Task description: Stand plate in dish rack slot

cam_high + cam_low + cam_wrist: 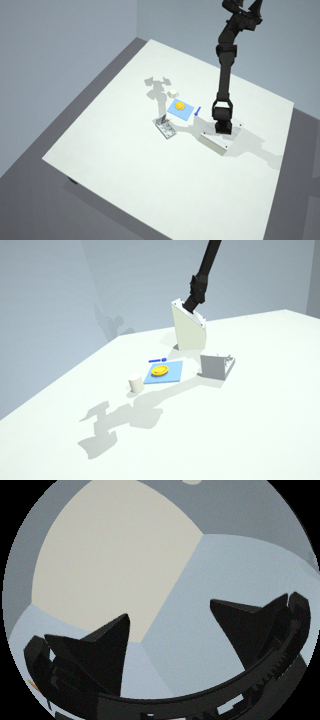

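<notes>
The yellow plate is 870 mm below my gripper tip, 160 mm ahead of it and 40 mm to the right of it. Also, from my gripper tip: small blue spoon (880 mm below, 70 mm to the right, 30 mm ahead); grey dish rack (860 mm below, 170 mm to the left, 170 mm ahead); white cup (860 mm below, 240 mm ahead, 110 mm to the right).
</notes>
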